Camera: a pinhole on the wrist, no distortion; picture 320 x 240 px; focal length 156.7 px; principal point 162.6 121.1 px. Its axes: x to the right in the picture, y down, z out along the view. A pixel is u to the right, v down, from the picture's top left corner.
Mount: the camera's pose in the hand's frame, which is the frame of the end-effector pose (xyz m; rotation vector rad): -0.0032 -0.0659 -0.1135 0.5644 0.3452 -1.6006
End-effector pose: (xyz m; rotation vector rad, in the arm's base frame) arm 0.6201 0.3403 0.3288 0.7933 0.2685 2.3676
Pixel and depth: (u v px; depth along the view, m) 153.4 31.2 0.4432
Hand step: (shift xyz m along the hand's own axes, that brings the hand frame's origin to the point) -0.3210 -0.2523 0.2414
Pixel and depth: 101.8 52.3 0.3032
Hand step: -0.1766 -0.1146 0.1883
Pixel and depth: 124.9 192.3 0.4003
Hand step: 0.1189 -0.2204 0.2912
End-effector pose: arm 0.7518 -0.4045 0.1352 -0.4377 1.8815 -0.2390
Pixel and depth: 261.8 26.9 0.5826
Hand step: -0.4518 -0.6464 0.1312
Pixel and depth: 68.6 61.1 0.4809
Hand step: -0.2478 -0.0609 0.4237
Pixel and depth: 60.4 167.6 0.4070
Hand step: 0.0638 -0.0755 0.3826
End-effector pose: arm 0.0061 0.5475 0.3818 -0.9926 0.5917 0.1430
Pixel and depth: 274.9 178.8 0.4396
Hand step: 0.0778 -0.5834 0.0970
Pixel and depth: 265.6 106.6 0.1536
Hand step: -0.0445 -0.2310 -0.0426
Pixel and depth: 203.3 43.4 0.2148
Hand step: -0.1433 -0.2154 0.0230
